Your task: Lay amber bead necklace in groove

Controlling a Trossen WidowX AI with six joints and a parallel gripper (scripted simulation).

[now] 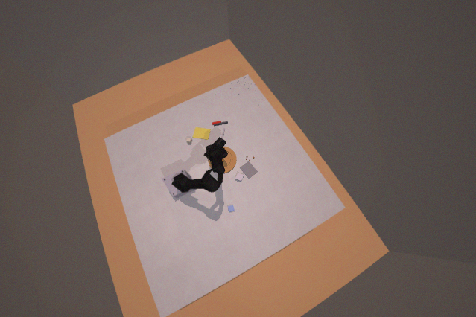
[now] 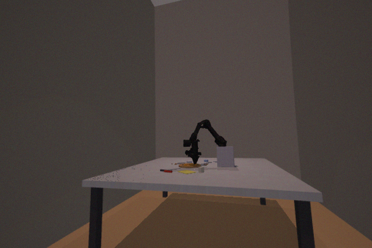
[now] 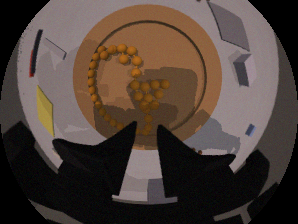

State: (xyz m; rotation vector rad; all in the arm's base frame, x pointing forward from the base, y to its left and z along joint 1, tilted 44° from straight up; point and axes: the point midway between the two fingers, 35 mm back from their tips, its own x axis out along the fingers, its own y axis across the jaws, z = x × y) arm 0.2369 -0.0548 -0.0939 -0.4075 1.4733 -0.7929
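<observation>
Right now the round bead board is 50 mm ahead of my gripper tip and 10 mm below it. From my gripper tip the other things lie so: cream cube: 250 mm to the left, 90 mm behind; thin grey bar: 170 mm to the left, 150 mm ahead, 20 mm below; grey square plate: 170 mm ahead, 160 mm to the right, 20 mm below.
</observation>
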